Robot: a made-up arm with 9 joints. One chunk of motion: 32 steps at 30 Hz.
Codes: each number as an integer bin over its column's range. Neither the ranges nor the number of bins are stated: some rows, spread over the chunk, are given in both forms.
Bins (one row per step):
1: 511 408 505 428 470 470
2: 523 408 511 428 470 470
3: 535 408 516 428 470 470
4: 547 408 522 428 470 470
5: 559 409 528 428 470 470
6: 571 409 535 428 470 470
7: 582 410 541 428 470 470
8: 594 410 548 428 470 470
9: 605 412 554 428 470 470
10: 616 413 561 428 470 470
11: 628 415 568 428 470 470
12: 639 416 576 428 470 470
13: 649 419 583 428 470 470
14: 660 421 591 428 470 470
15: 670 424 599 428 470 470
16: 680 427 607 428 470 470
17: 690 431 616 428 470 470
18: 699 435 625 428 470 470
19: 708 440 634 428 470 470
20: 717 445 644 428 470 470
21: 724 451 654 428 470 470
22: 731 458 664 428 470 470
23: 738 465 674 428 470 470
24: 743 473 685 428 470 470
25: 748 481 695 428 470 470
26: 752 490 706 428 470 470
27: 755 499 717 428 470 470
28: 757 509 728 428 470 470
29: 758 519 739 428 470 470
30: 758 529 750 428 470 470
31: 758 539 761 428 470 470
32: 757 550 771 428 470 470
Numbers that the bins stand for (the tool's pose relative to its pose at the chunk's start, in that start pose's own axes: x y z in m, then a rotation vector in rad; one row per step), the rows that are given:
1: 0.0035 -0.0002 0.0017 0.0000 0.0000 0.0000
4: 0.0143 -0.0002 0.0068 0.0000 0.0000 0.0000
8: 0.0284 0.0003 0.0146 0.0000 0.0000 0.0000
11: 0.0386 0.0014 0.0206 0.0000 0.0000 0.0000
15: 0.0512 0.0034 0.0299 0.0000 0.0000 0.0000
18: 0.0599 0.0058 0.0377 0.0000 0.0000 0.0000
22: 0.0695 0.0109 0.0494 0.0000 0.0000 0.0000
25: 0.0746 0.0159 0.0587 0.0000 0.0000 0.0000
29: 0.0776 0.0243 0.0719 0.0000 0.0000 0.0000
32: 0.0773 0.0311 0.0815 0.0000 0.0000 0.0000
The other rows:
2: 0.0071 -0.0002 0.0035 0.0000 0.0000 0.0000
3: 0.0107 -0.0002 0.0050 0.0000 0.0000 0.0000
5: 0.0179 0.0001 0.0086 0.0000 0.0000 0.0000
6: 0.0215 0.0001 0.0107 0.0000 0.0000 0.0000
7: 0.0248 0.0003 0.0125 0.0000 0.0000 0.0000
9: 0.0317 0.0007 0.0164 0.0000 0.0000 0.0000
10: 0.0350 0.0010 0.0185 0.0000 0.0000 0.0000
12: 0.0419 0.0016 0.0230 0.0000 0.0000 0.0000
13: 0.0449 0.0023 0.0251 0.0000 0.0000 0.0000
14: 0.0482 0.0027 0.0275 0.0000 0.0000 0.0000
16: 0.0542 0.0040 0.0323 0.0000 0.0000 0.0000
17: 0.0572 0.0049 0.0350 0.0000 0.0000 0.0000
19: 0.0626 0.0069 0.0404 0.0000 0.0000 0.0000
20: 0.0653 0.0080 0.0434 0.0000 0.0000 0.0000
21: 0.0674 0.0093 0.0464 0.0000 0.0000 0.0000
23: 0.0716 0.0124 0.0524 0.0000 0.0000 0.0000
24: 0.0731 0.0142 0.0557 0.0000 0.0000 0.0000
26: 0.0758 0.0179 0.0620 0.0000 0.0000 0.0000
27: 0.0767 0.0199 0.0653 0.0000 0.0000 0.0000
28: 0.0773 0.0221 0.0686 0.0000 0.0000 0.0000
30: 0.0776 0.0265 0.0752 0.0000 0.0000 0.0000
31: 0.0776 0.0287 0.0785 0.0000 0.0000 0.0000

